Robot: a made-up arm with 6 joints.
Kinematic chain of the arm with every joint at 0, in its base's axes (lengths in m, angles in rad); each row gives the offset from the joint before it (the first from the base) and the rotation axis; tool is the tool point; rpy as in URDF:
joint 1: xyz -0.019 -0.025 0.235 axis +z
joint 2: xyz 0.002 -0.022 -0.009 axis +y
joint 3: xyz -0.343 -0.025 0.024 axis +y
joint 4: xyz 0.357 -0.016 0.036 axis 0.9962 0 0.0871
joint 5: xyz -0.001 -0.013 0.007 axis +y
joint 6: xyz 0.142 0.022 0.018 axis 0.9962 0 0.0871
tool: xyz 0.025 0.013 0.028 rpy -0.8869 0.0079 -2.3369
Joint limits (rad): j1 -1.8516..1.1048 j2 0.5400..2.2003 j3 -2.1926..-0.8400 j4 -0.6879..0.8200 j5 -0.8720..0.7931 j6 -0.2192..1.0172
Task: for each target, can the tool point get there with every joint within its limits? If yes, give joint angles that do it. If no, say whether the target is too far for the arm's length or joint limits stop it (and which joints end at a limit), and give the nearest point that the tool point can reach.
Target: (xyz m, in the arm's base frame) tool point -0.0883 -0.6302 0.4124
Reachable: yes | joints -1.6102 1.8309 -1.2571 -0.1649 -0.4080 0.7716
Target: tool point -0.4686 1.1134 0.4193
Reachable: no: too far | nearest point -0.2108 0.4606 0.8310 | short by 0.814 m
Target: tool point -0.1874 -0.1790 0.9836
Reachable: yes | joints 0.4377 0.6731 -1.9498 0.2707 -0.1686 0.2987
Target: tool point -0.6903 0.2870 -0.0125
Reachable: no: joint limits stop it (at a limit: joint 1, joint 2, joint 3, joint 4, joint 5, joint 6) | nearest point -0.2266 -0.2870 -0.0069 | short by 0.738 m
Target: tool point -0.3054 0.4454 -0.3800
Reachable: no: joint limits stop it (at a limit: joint 1, joint 2, joint 3, joint 4, joint 5, joint 6) | nearest point 0.1075 0.2820 0.0015 | short by 0.585 m
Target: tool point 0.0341 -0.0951 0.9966
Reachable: yes | joints 0.2734 0.9192 -1.9041 0.6232 0.0151 0.6248
